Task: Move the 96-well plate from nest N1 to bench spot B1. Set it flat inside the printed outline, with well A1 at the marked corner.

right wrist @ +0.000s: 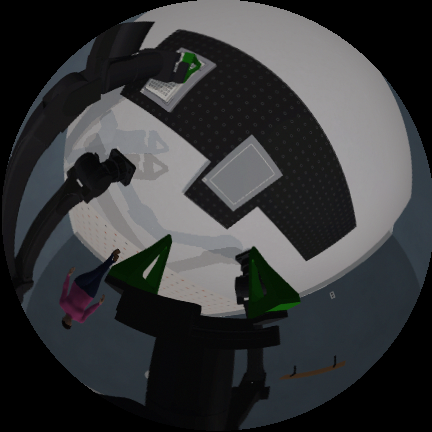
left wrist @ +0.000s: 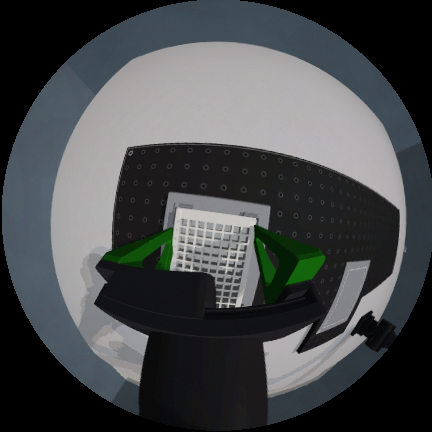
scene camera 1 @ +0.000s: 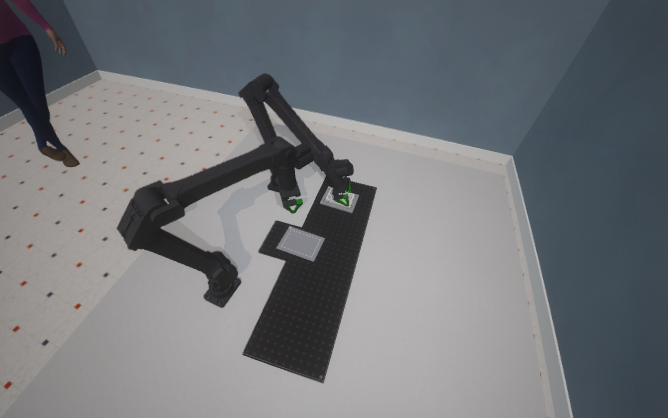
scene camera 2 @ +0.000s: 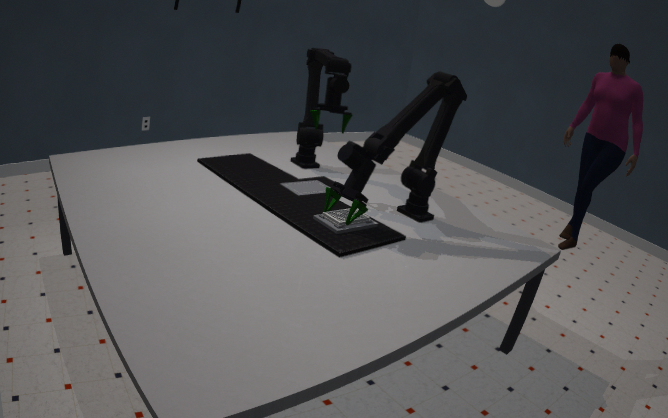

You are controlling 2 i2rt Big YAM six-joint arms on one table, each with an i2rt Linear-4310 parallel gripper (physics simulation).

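Frame: origin at the left arm's base, x left, y down, z back, level; millimetres.
Where they show: left gripper, fingertip midpoint: [right wrist: 184, 61] [left wrist: 212, 230] [scene camera 1: 348, 199] [scene camera 2: 335, 219]; right gripper, fingertip midpoint: [right wrist: 210, 244] [scene camera 1: 290, 203] [scene camera 2: 329, 131]; left arm's base, link origin: [right wrist: 120, 166] [scene camera 2: 415, 215]; right arm's base, link origin: [left wrist: 361, 321] [scene camera 1: 223, 290] [scene camera 2: 304, 164].
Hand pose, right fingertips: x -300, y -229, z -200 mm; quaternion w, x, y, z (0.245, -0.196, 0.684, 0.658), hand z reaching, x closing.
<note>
Each offset is from my right fingertips to the top centre of the thing. "pt": to the spot under its first point.
The white 96-well plate @[dx +288, dy +190, dz -125 mm] [left wrist: 213, 257] [scene camera 2: 337, 216] [right wrist: 160, 85] is over the grey nest N1 [left wrist: 181, 201] [scene camera 2: 370, 224] at the end of the black breadboard [scene camera 1: 307, 311] [scene camera 2: 249, 174] [left wrist: 322, 201] [right wrist: 282, 120]. In the left wrist view it looks slightly tilted against the nest. My left gripper [scene camera 1: 342, 200] [scene camera 2: 342, 211] [left wrist: 212, 230] is shut on the plate, one green finger on each long side. Bench spot B1 @[pt dx -19, dy +214, dz -43 mm] [scene camera 1: 300, 243] [scene camera 2: 305, 187] [left wrist: 342, 298] [right wrist: 241, 173], a grey patch with a white outline, lies empty further along the board. My right gripper [scene camera 1: 292, 206] [scene camera 2: 330, 116] [right wrist: 210, 244] is open and empty, held high off the board.
The two arm bases [scene camera 1: 222, 290] [scene camera 2: 417, 209] stand on the table beside the breadboard. A person in a pink top [right wrist: 80, 298] stands on the floor beyond the table. A raised rim @[pt dx +637, dy +227, dz -974 mm] [scene camera 1: 515, 199] runs along the table's far side.
</note>
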